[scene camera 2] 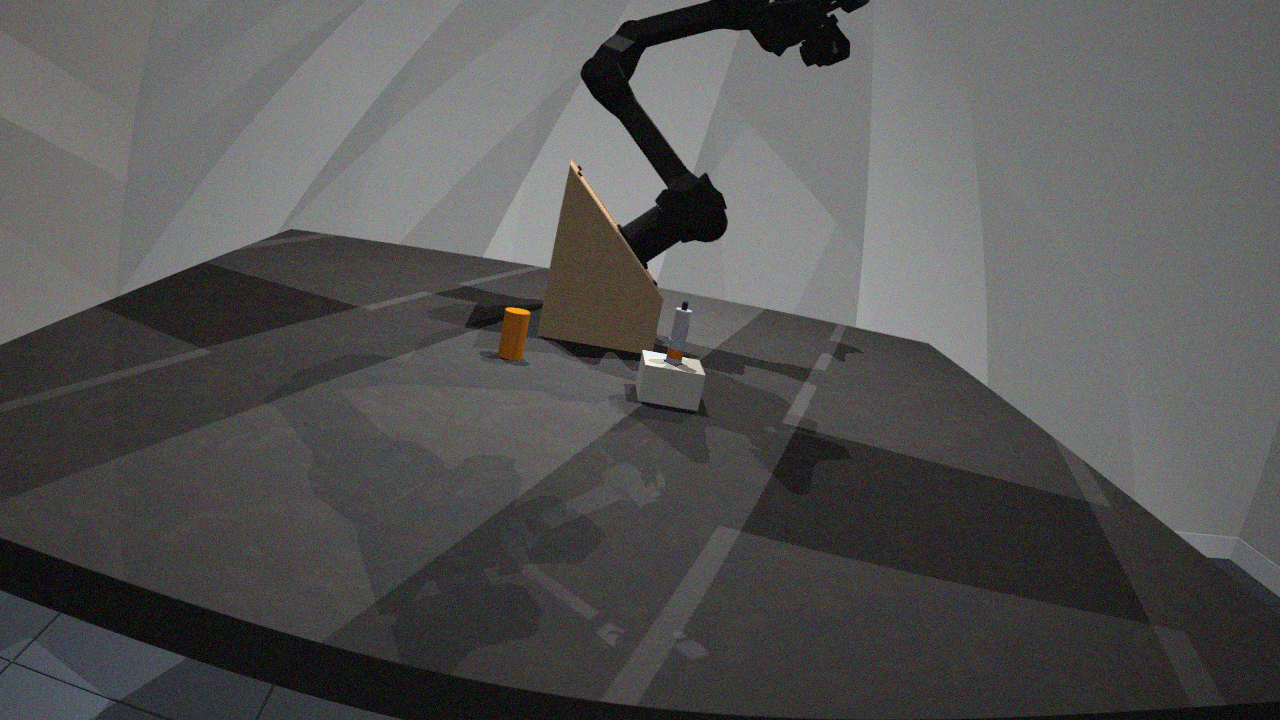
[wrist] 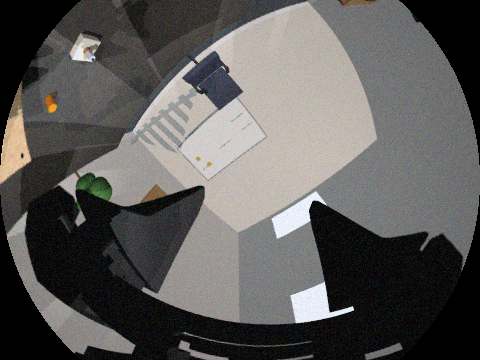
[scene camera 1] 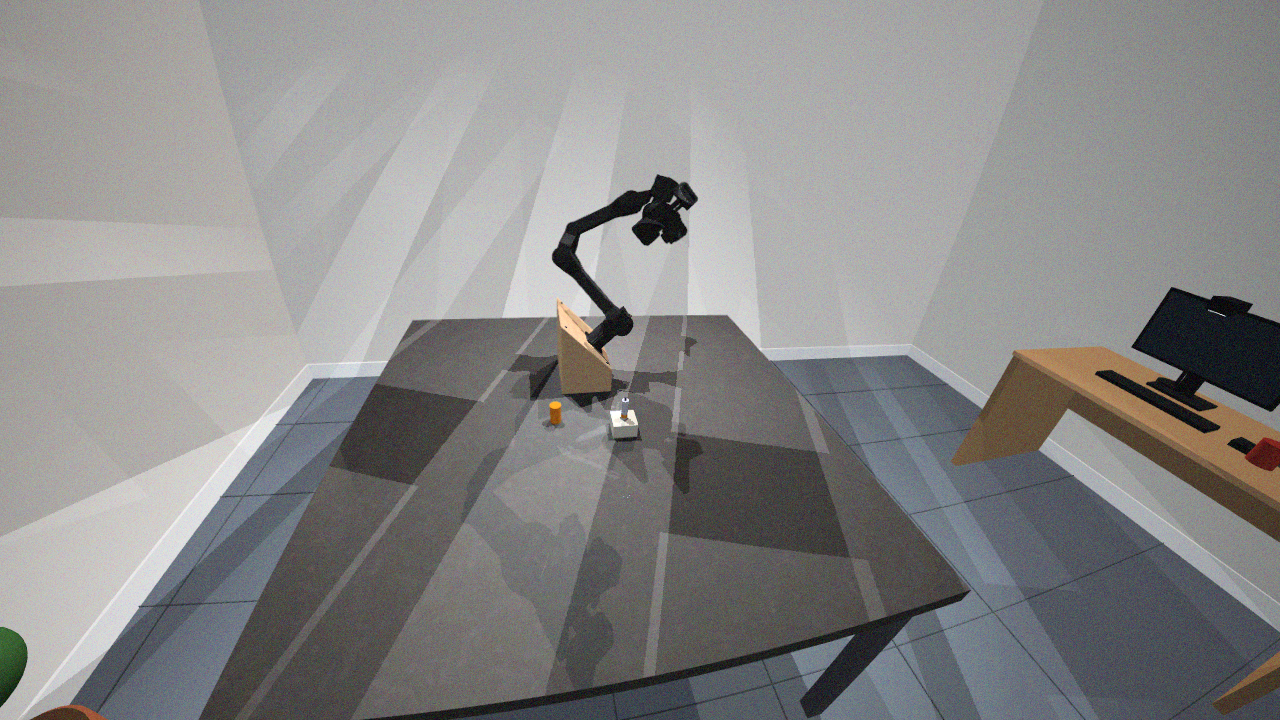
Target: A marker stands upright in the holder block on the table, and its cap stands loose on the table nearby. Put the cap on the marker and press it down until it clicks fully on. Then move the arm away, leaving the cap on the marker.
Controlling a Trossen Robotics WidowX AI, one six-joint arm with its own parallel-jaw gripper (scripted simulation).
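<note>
My gripper [scene camera 1: 675,214] is open and holds nothing, and you'd find it in the wrist view [wrist: 258,199] as well. There's also an orange cap [scene camera 2: 515,325] that I can see.
</note>
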